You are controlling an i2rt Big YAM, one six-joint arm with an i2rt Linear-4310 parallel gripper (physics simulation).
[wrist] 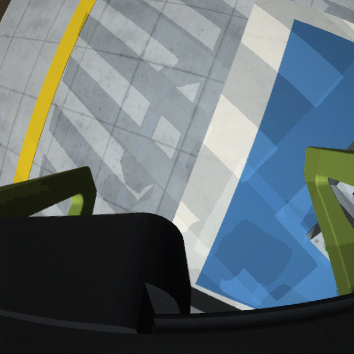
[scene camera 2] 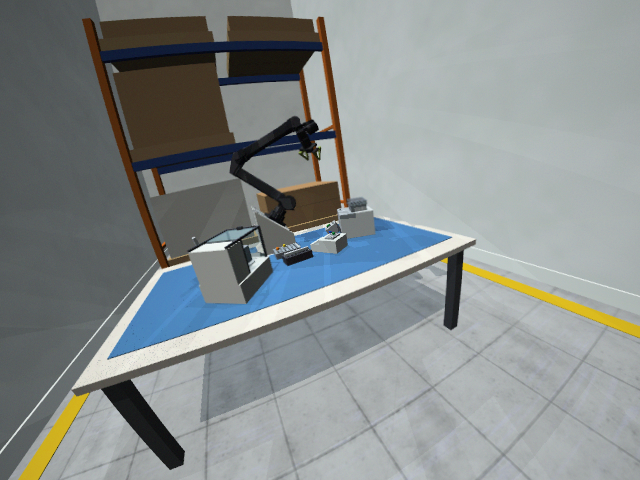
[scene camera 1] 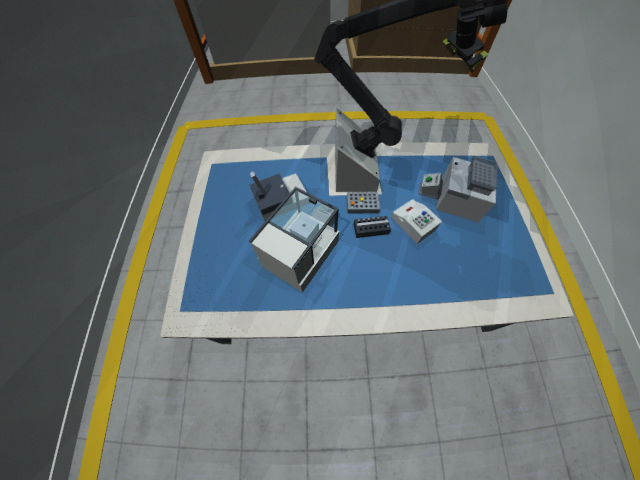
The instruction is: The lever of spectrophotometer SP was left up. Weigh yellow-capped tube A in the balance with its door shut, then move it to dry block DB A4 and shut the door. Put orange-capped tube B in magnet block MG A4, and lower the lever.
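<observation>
My gripper is open and empty, high above the back right of the table. A yellow cap and an orange cap show in the grey tube rack. The black block, which looks like the magnet block, lies in front of it. The balance has a glass chamber; its door position is unclear. A dark instrument with a raised post stands behind it. Labels are unreadable, so I cannot tell which devices are SP and DB.
A white keypad device stands right of the black block. Behind it are a green-button box and a tall white box with a grey block on top. A grey angled bracket stands by the arm base.
</observation>
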